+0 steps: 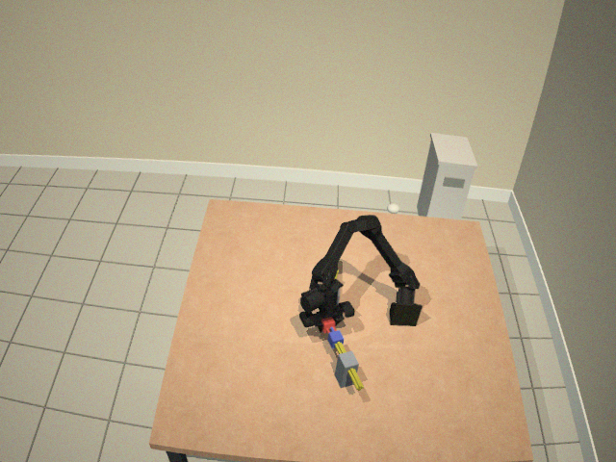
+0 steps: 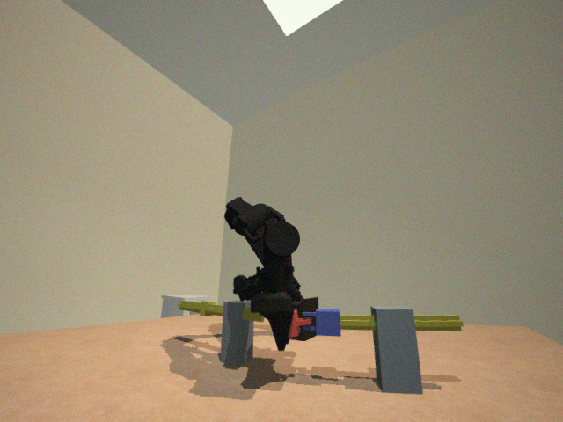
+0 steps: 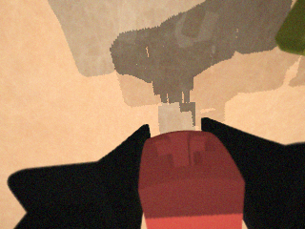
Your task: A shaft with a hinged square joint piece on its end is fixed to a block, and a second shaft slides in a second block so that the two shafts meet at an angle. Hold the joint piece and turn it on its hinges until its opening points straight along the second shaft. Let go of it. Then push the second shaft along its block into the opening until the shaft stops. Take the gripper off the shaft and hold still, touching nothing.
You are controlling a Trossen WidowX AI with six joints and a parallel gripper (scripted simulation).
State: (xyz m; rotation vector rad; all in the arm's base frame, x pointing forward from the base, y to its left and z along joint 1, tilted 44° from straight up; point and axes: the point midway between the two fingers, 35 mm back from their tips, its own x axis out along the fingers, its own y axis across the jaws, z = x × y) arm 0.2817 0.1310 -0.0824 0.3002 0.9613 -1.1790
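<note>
Right now my gripper tip is 10 mm past the red joint piece, 10 mm to the right of it and 40 mm below it.
</note>
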